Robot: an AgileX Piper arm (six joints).
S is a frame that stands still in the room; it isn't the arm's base.
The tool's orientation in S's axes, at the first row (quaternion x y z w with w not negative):
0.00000 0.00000 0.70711 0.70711
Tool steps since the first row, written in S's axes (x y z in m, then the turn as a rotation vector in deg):
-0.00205 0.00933 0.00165 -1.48 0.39 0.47
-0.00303 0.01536 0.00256 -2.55 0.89 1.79
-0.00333 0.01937 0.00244 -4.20 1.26 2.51
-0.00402 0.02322 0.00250 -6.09 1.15 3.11
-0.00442 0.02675 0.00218 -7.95 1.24 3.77
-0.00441 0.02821 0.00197 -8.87 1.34 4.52
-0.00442 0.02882 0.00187 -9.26 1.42 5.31
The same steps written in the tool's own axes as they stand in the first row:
0.00933 0.00205 0.00165 0.39 1.48 0.47
0.01536 0.00303 0.00256 0.89 2.55 1.79
0.01937 0.00333 0.00244 1.26 4.20 2.51
0.02322 0.00402 0.00250 1.15 6.09 3.11
0.02675 0.00442 0.00218 1.24 7.95 3.77
0.02821 0.00441 0.00197 1.34 8.87 4.52
0.02882 0.00442 0.00187 1.42 9.26 5.31

